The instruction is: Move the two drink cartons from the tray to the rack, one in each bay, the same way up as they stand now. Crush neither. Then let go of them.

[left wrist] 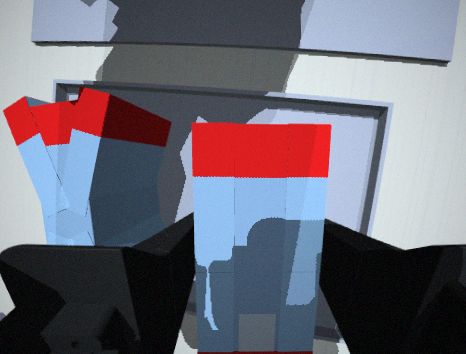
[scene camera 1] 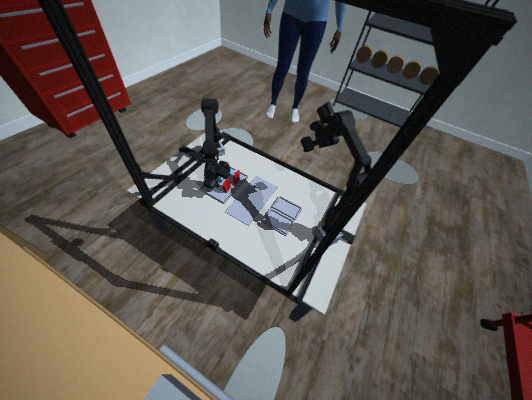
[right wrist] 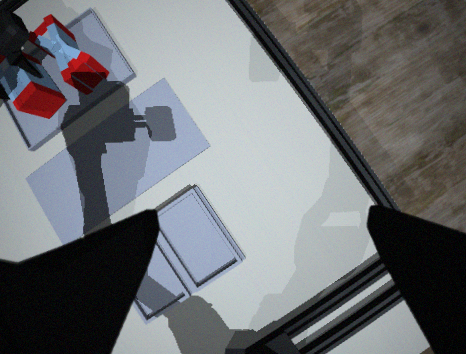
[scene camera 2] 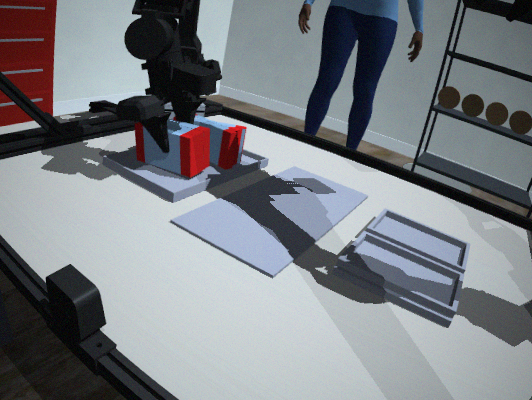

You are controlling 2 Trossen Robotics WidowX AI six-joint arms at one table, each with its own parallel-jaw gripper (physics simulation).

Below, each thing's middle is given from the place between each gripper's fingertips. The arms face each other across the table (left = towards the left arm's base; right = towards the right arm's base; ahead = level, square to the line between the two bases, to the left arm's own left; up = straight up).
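Grey tray (scene camera 2: pixel 172 186): from my left hand, 40 mm ahead, 20 mm to the left, 40 mm below. Grey mat (scene camera 2: pixel 267 225): from my left hand, 80 mm ahead, 180 mm to the right, 40 mm below.
My right hand: 21 cm past the grey mat, 16 cm to the right of it, 37 cm above it. Grey tray: from my right hand, 26 cm behind, 36 cm to the left, 36 cm below.
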